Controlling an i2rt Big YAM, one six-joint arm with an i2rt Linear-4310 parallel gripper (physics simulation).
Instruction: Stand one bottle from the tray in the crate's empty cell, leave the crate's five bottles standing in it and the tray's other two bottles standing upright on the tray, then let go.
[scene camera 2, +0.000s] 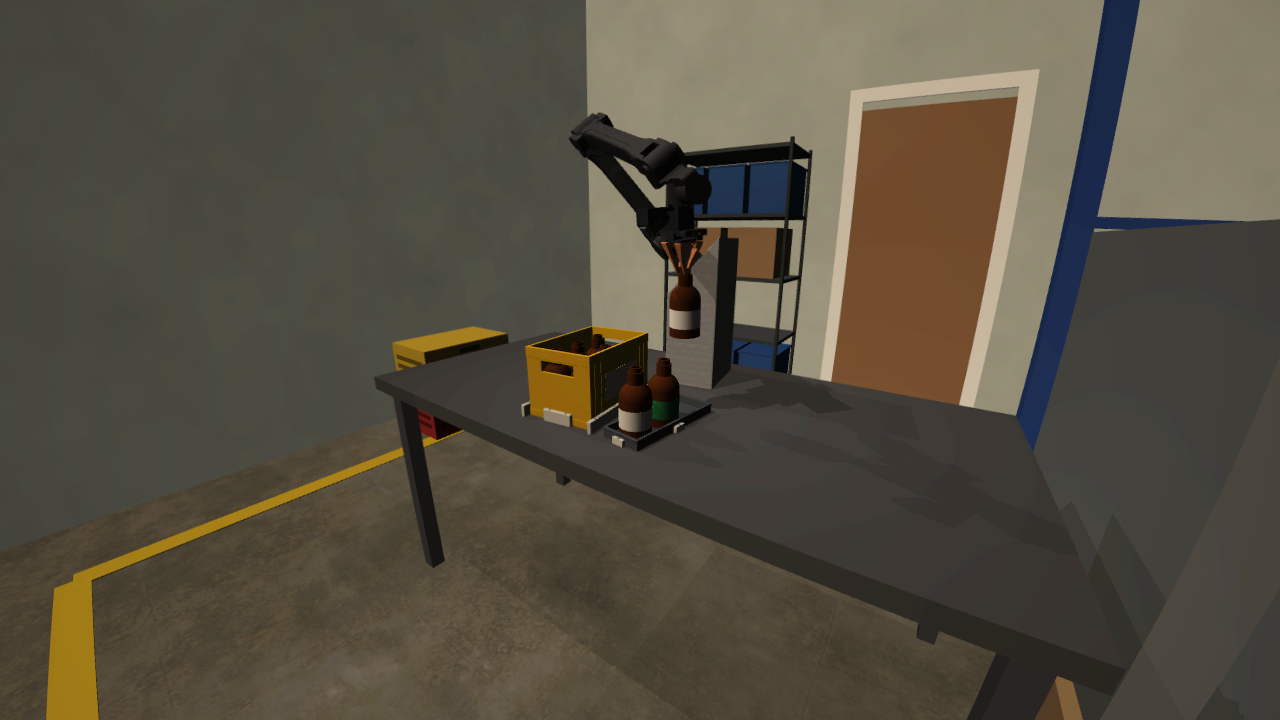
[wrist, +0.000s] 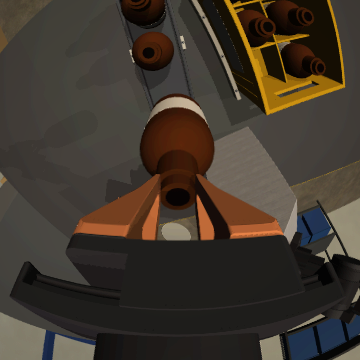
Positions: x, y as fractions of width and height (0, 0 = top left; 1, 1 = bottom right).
I see my gripper (wrist: 0.49, 0.50) and a green-labelled bottle (scene camera 2: 0.52, 0.54).
